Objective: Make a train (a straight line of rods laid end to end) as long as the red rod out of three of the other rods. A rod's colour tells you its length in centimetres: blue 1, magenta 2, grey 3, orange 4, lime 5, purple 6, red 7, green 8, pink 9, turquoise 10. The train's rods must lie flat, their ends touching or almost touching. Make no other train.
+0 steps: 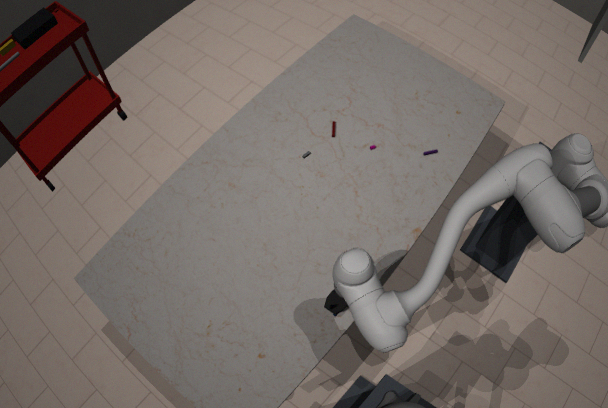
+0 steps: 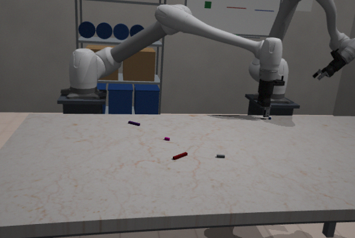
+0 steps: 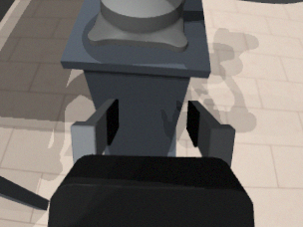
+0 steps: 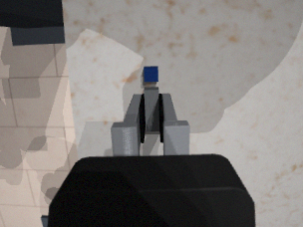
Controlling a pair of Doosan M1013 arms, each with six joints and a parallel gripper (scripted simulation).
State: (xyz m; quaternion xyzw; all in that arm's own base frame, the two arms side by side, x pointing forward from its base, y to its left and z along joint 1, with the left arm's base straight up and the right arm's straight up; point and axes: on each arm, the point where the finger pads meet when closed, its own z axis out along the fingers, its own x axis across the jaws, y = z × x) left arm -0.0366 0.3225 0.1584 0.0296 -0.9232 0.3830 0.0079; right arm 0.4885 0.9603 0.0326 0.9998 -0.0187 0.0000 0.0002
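The blue rod is 30 mm below my right hand and 20 mm to the left of it. Also, from my right hand: magenta rod: 570 mm to the right, 300 mm ahead, 30 mm below; then purple rod: 710 mm to the right, 110 mm ahead, 30 mm below; then red rod: 540 mm to the right, 460 mm ahead, 30 mm below.
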